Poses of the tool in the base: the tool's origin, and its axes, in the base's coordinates. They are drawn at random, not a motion.
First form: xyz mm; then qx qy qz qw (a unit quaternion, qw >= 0).
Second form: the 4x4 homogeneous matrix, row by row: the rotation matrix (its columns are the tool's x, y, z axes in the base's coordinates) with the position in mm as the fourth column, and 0 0 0 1 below. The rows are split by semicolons. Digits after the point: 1 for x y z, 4 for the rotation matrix.
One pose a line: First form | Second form
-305.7 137.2 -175.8 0.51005 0.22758 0.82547 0.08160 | -0.4664 0.0974 0.8792 -305.7; 0.3669 -0.8831 0.2925 137.2; 0.8049 0.4590 0.3761 -175.8; 0 0 0 1
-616.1 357.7 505.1 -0.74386 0.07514 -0.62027 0.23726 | 0.2192 0.1825 0.9584 -616.1; -0.4061 -0.8761 0.2598 357.7; 0.8871 -0.4462 -0.1179 505.1; 0 0 0 1
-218.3 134.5 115.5 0.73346 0.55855 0.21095 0.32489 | 0.2870 0.6823 0.6724 -218.3; 0.9564 -0.1649 -0.2409 134.5; -0.0535 0.7122 -0.6999 115.5; 0 0 0 1
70.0 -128.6 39.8 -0.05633 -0.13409 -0.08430 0.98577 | 0.9498 0.1813 -0.2549 70.0; -0.1511 0.9794 0.1337 -128.6; 0.2739 -0.0884 0.9577 39.8; 0 0 0 1
